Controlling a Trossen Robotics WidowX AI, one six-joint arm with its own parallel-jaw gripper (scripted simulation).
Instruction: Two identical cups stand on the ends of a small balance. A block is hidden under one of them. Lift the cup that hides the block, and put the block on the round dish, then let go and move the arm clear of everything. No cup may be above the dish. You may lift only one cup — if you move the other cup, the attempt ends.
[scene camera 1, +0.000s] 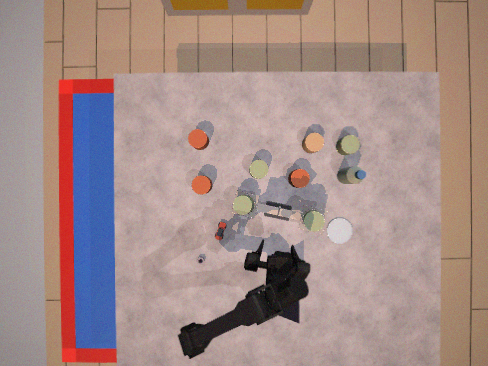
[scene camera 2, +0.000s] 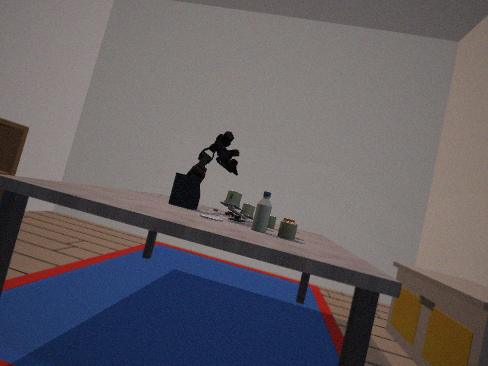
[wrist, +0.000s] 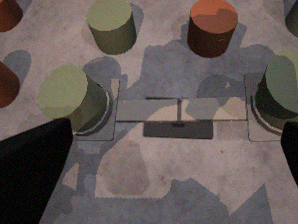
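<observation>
A balance is part of the scene. Visible in the wrist view too, the gripper is open and holds nothing.
</observation>
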